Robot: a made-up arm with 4 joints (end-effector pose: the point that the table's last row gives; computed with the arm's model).
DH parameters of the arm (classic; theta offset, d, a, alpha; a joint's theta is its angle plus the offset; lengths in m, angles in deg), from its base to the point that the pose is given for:
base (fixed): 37.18 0 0.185 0
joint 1: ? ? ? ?
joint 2: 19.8 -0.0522 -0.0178 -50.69
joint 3: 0 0.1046 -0.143 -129.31
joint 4: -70.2 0.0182 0.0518 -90
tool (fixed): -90 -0.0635 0 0
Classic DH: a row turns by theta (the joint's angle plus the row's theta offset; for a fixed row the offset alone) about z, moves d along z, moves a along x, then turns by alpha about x.
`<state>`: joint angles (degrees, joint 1 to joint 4).
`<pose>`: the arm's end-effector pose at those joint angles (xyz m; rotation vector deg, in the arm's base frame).
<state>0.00 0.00 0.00 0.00</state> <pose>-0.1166 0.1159 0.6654 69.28 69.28 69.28</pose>
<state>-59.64 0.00 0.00 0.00</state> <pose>0.0175 0.3417 0.6654 87.70 23.79 23.79</pose>
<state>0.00 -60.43 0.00 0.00</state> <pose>0.0700 0.1159 0.8388 110.67 110.67 29.21</pose>
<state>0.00 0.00 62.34 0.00</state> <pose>-0.0301 -0.0353 0.5649 1.07 72.99 99.96</pose>
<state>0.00 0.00 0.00 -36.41</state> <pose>-0.1350 0.1159 0.6176 41.81 41.81 82.78</pose>
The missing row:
joint 1: -37.18 0.5919 -0.0218 90
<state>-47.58 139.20 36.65 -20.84</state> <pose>0.1817 -0.0721 0.4718 -94.74 -8.80 14.63</pose>
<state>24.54 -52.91 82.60 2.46</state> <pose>0.1268 -0.0909 0.6514 8.40 120.99 132.14</pose>
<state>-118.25 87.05 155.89 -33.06</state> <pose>0.0830 0.2429 0.7451 -78.99 157.32 -5.80</pose>
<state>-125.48 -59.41 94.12 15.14</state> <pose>0.0431 0.2697 0.6455 91.12 23.27 29.76</pose>
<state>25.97 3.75 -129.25 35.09</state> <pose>0.1672 0.1249 0.7882 -159.20 -31.59 48.02</pose>
